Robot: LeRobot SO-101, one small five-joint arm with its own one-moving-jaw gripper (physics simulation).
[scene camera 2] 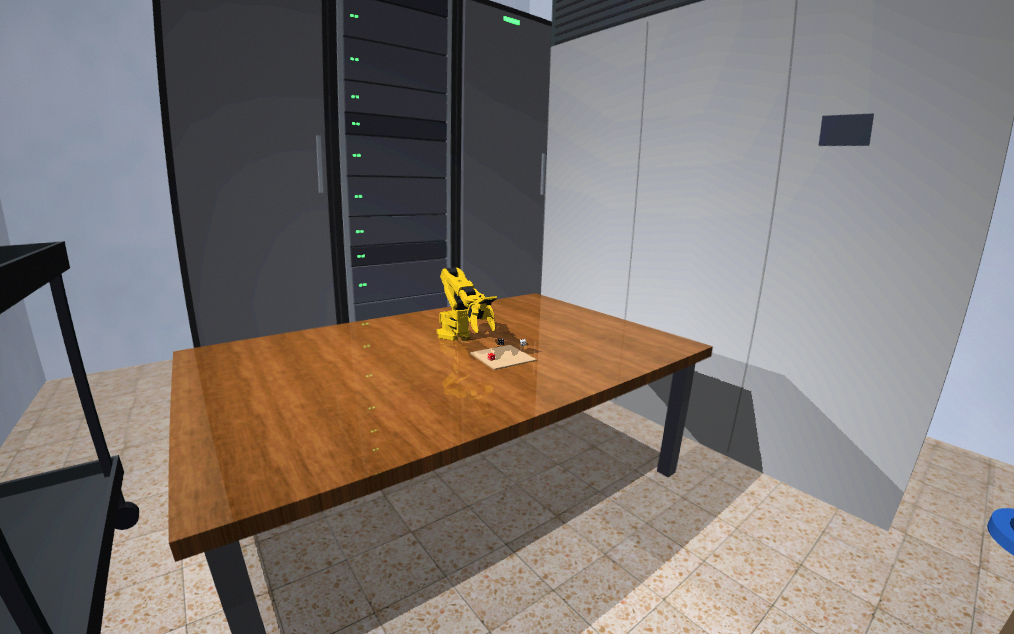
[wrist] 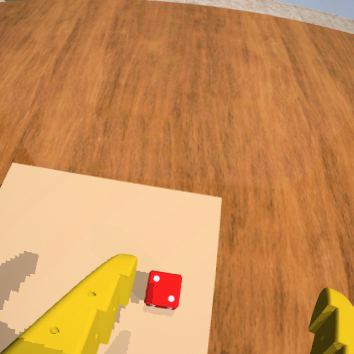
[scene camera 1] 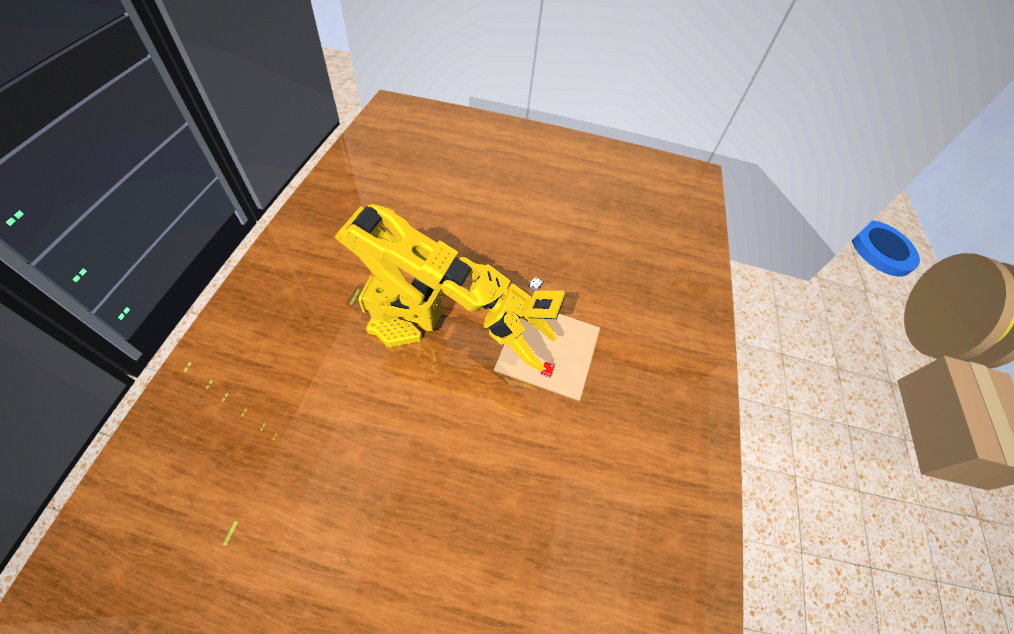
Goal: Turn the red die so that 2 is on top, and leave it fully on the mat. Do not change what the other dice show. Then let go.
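Pixels of known places: hand at its tool point: [scene camera 2: 492,329] [wrist: 133,274] [scene camera 1: 552,339]; arm's base at its link origin: [scene camera 2: 457,336] [scene camera 1: 412,321].
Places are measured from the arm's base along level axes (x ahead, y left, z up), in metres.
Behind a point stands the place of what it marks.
The red die [scene camera 1: 548,369] {y -0.032, x 0.234, z 0.020 m} [scene camera 2: 491,356] {y -0.034, x 0.240, z 0.016 m} [wrist: 164,290] {y -0.029, x 0.232, z 0.020 m} lies flat and wholly on the pale mat [scene camera 1: 578,370] {y -0.012, x 0.281, z 0.004 m} [scene camera 2: 517,360] {y 0.028, x 0.282, z 0.004 m} [wrist: 75,215] {y 0.025, x 0.272, z 0.004 m}, near one edge. Its top shows two white pips in the wrist view. My gripper [scene camera 1: 548,352] {y -0.019, x 0.225, z 0.089 m} [scene camera 2: 483,331] {y -0.019, x 0.225, z 0.089 m} [wrist: 227,274] is open and empty, with a wide gap between the jaws. It hangs above the mat, and the red die shows beyond the tips, nearer the left jaw in the wrist view. A white die [scene camera 1: 536,283] {y 0.128, x 0.181, z 0.016 m} [scene camera 2: 523,342] {y 0.127, x 0.188, z 0.011 m} and a black die [scene camera 2: 501,341] {y 0.074, x 0.144, z 0.012 m} stand off the mat. The black die does not show in scene camera 1.
The wooden table [scene camera 1: 463,508] {y -0.254, x 0.166, z 0.000 m} [scene camera 2: 299,418] {y -0.565, x 0.281, z 0.000 m} bears the yellow arm [scene camera 1: 403,254] {y -0.021, x 0.018, z 0.197 m} [scene camera 2: 453,306] {y -0.034, x 0.035, z 0.116 m}, whose base stands left of the mat. Dark server racks [scene camera 2: 246,186] and a grey cabinet [scene camera 2: 710,186] stand beyond the table. A blue ring-shaped thing [scene camera 1: 867,260] is on the floor.
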